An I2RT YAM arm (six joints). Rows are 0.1 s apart.
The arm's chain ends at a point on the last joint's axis. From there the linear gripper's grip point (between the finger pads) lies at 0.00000 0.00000 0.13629 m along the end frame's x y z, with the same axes.
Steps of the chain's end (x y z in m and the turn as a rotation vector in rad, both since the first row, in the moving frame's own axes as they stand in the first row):
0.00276 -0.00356 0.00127 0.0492 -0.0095 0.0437
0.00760 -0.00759 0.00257 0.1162 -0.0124 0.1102
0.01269 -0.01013 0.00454 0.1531 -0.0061 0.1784
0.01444 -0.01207 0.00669 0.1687 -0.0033 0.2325
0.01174 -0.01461 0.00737 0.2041 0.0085 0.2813
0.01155 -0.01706 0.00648 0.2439 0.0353 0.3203
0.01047 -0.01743 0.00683 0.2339 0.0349 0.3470
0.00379 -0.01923 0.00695 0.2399 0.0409 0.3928
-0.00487 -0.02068 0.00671 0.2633 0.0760 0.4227
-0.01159 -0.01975 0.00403 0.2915 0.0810 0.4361
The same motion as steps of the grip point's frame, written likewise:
0.00161 -0.01029 0.00110 0.0492 -0.0095 0.0437
0.00679 -0.02345 0.00164 0.1162 -0.0124 0.1102
0.01372 -0.03088 0.00295 0.1531 -0.0061 0.1784
0.01665 -0.03480 0.00476 0.1687 -0.0033 0.2325
0.01675 -0.04171 0.00455 0.2041 0.0085 0.2813
0.02148 -0.04864 0.00240 0.2439 0.0353 0.3203
0.02054 -0.04757 0.00307 0.2339 0.0349 0.3470
0.01548 -0.04970 0.00299 0.2399 0.0409 0.3928
0.01248 -0.05292 0.00170 0.2633 0.0760 0.4227
0.00740 -0.05529 -0.00206 0.2915 0.0810 0.4361

